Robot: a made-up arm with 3 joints. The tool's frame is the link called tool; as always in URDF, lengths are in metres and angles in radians. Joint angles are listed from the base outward. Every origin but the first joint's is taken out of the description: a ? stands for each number. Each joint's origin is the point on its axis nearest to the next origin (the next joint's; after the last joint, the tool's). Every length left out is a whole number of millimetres.
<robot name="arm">
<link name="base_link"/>
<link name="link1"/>
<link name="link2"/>
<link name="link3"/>
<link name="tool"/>
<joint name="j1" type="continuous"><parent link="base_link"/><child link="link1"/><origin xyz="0.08 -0.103 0.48" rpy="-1.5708 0 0"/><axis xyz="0 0 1"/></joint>
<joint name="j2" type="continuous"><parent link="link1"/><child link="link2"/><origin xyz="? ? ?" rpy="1.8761 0.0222 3.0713"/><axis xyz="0 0 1"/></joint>
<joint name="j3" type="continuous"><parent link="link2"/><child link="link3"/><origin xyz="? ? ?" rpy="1.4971 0 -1.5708"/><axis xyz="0 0 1"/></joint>
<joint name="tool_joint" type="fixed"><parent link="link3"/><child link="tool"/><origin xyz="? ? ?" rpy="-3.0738 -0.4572 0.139"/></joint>
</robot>
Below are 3 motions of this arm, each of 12 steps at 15 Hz.
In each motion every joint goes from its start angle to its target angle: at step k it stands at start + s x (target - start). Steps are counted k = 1, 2, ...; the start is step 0. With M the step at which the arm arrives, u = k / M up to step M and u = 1 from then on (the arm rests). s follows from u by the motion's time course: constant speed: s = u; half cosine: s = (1 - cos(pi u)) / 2; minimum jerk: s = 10 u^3 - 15 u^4 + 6 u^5.
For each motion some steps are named. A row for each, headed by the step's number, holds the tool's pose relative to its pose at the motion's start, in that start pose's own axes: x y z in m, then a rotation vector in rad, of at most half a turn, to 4 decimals.
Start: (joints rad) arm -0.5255 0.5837 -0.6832
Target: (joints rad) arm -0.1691 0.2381 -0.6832
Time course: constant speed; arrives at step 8
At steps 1, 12:
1: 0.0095 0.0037 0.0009 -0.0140 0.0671 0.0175
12: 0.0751 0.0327 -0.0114 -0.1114 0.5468 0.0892

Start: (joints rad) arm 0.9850 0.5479 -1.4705
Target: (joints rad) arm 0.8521 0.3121 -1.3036
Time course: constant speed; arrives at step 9
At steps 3, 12:
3: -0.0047 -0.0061 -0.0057 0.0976 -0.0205 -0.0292
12: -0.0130 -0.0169 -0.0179 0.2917 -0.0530 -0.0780

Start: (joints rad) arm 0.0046 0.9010 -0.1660
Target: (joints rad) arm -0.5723 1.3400 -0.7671
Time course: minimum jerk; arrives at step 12
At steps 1, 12:
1: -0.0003 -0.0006 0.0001 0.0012 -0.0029 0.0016
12: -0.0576 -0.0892 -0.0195 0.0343 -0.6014 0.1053

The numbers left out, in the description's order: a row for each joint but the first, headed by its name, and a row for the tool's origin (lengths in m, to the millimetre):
j2: -0.077 -0.06 0
j3: 0.103 -0.058 0
tool: -0.044 0.007 0

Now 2 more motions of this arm.
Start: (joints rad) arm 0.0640 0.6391 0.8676
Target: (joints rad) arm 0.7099 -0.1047 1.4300
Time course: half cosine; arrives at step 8
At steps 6, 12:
6: 0.0026 0.0692 -0.1401 -0.7027 -0.2831 -0.5833
12: 0.0098 0.0677 -0.1695 -0.8060 -0.3913 -0.6888

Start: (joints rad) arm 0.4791 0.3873 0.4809
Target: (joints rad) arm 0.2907 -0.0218 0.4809
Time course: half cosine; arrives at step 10
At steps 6, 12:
6: 0.0276 -0.0028 0.0150 -0.0326 0.2529 -0.0443
12: 0.0425 -0.0051 0.0198 -0.0523 0.3877 -0.0552

